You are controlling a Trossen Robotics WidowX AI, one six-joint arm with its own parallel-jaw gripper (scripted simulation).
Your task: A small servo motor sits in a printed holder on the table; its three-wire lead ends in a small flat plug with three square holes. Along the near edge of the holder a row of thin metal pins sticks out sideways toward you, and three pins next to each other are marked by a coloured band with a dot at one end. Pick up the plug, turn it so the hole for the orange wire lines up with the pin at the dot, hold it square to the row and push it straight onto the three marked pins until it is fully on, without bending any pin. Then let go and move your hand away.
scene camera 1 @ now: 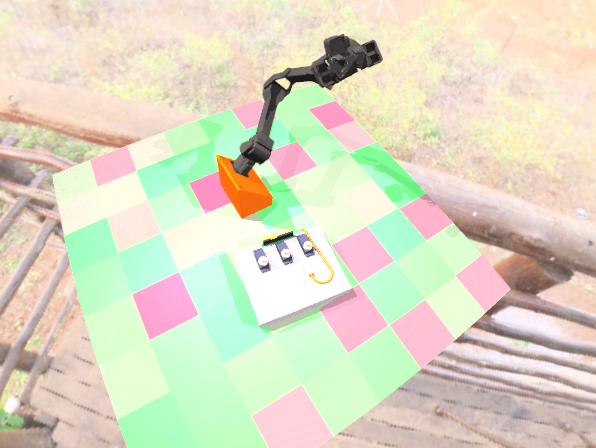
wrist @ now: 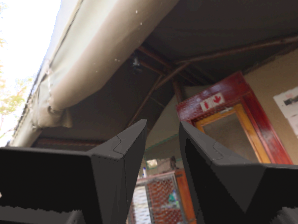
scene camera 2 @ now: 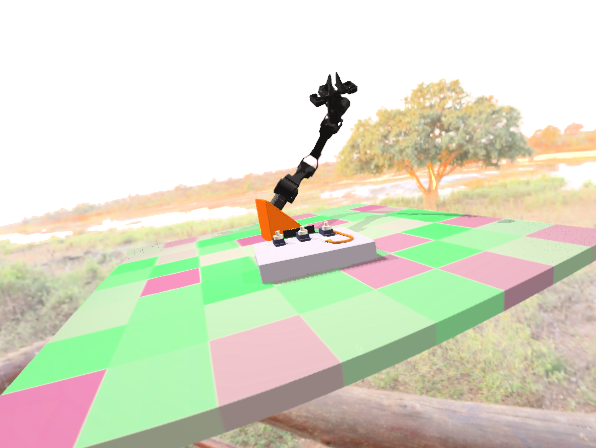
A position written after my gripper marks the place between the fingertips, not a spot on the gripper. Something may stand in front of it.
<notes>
I see my gripper (scene camera 1: 360, 54) and a white printed holder (scene camera 1: 286, 290).
My gripper is seen too in the wrist view (wrist: 163, 125) and in scene camera 2 (scene camera 2: 333, 72). The white printed holder is seen too in scene camera 2 (scene camera 2: 296, 259).
</notes>
